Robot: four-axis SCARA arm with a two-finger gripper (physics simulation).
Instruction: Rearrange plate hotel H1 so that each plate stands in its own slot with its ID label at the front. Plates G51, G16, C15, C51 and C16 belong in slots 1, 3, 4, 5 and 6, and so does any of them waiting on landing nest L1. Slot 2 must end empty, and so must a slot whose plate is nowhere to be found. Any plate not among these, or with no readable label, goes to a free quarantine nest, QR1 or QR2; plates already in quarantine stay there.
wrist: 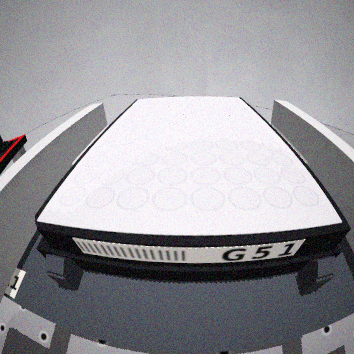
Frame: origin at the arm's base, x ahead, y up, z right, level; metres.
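Seen in the pictures: gripper, fingertip midpoint: (pixel 188 111).
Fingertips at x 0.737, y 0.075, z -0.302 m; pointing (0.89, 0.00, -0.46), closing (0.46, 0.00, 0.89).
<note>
Pixels of each thing's middle, then the offset from my fingertips to it. "spot": a spot on its surface instead.
- plate, body centre: (pixel 188 136) dx -0.021, dy -0.005, dz +0.011 m
- dark support, body centre: (pixel 190 181) dx -0.021, dy -0.033, dz +0.012 m
- small white tag, surface spot: (pixel 16 283) spot: dx -0.112, dy -0.012, dz +0.001 m
- black object with a red edge, surface spot: (pixel 12 149) spot: dx -0.074, dy -0.014, dz -0.143 m
A plate (pixel 200 150) with a white top, faint round well marks and dark sides lies flat in the wrist view. Its front label (pixel 190 252) reads G51 beside a barcode and faces the camera. My gripper (pixel 188 111) is shut on this plate, with one finger along its left side and the other along its right side. The pads are mostly hidden against the plate's sides. Under the plate is a dark support (pixel 185 305). The hotel slots and the quarantine nests cannot be made out here.
A small white tag (pixel 16 283) at the lower left shows a 1, with its left part covered. Light grey pieces with dark holes (pixel 25 322) lie along the bottom edge. A black object with a red edge (pixel 12 149) shows at the left edge.
</note>
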